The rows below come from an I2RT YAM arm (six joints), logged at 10 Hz.
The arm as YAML. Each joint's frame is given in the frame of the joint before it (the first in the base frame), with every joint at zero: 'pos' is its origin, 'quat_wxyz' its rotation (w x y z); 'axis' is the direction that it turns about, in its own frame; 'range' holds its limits. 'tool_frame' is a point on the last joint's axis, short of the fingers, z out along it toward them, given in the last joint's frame.
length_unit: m
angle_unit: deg
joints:
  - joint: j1
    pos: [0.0, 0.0, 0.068]
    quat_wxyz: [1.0, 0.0, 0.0, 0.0]
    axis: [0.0, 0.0, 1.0]
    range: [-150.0, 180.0]
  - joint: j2
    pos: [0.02, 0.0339, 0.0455]
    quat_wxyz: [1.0, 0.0, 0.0, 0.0]
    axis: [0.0, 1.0, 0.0]
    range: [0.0, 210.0]
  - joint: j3
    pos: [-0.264, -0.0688, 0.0]
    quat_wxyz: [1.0, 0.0, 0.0, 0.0]
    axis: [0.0, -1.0, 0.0]
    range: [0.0, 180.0]
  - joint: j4
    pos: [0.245, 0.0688, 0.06]
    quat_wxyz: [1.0, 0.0, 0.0, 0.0]
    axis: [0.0, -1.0, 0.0]
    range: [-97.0, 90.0]
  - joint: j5
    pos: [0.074, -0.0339, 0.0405]
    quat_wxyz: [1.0, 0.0, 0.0, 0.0]
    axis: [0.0, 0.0, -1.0]
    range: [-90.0, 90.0]
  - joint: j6
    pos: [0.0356, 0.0, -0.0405]
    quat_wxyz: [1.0, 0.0, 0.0, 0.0]
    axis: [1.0, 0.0, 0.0]
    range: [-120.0, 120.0]
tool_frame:
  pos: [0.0, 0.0, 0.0]
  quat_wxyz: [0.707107, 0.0, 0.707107, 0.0]
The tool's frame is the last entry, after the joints.
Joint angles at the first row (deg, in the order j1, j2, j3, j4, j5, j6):
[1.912 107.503 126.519 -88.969 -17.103 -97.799]
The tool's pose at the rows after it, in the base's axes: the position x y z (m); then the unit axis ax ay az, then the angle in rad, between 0 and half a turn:
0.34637 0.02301 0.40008 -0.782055 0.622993 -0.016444 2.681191
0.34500 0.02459 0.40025 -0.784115 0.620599 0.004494 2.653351
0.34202 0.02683 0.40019 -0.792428 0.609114 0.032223 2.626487
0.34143 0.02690 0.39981 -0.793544 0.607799 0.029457 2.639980
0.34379 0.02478 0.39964 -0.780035 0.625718 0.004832 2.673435
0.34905 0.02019 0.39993 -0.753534 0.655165 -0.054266 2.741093
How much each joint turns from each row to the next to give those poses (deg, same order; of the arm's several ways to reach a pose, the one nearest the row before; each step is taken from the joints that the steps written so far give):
[0.022 0.001 0.002 -0.831 -1.421 -0.023]
[0.000 0.000 -0.001 -0.634 -2.776 0.001]
[0.065 0.001 0.002 -1.487 -3.409 -1.312]
[0.088 -0.001 -0.002 -0.348 0.765 -0.305]
[-0.021 0.001 0.002 1.135 3.606 2.207]
[0.000 -0.001 -0.001 2.601 8.022 3.542]

